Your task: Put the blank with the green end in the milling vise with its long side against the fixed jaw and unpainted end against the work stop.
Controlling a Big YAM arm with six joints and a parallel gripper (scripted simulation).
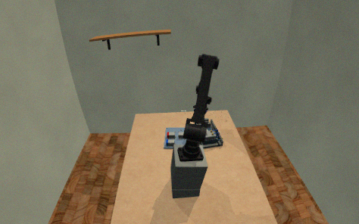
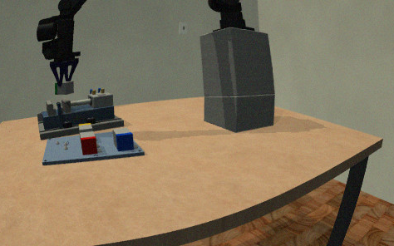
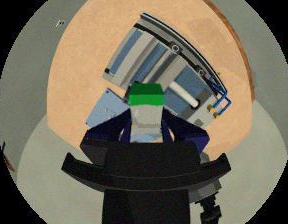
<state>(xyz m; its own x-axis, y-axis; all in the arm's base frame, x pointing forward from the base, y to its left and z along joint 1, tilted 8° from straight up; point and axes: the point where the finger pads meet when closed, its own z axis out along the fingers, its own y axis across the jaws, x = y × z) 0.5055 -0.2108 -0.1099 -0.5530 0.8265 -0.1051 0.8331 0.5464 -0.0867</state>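
Right now the fixed jaw is 50 mm ahead of my hand, 40 mm to the right of it and 80 mm below it. From my hand the other things lie so: yellow-ended blank: 40 mm behind, 150 mm to the left, 130 mm below; then milling vise: 50 mm behind, 40 mm to the right, 110 mm below; then green-ended blank: 20 mm below.
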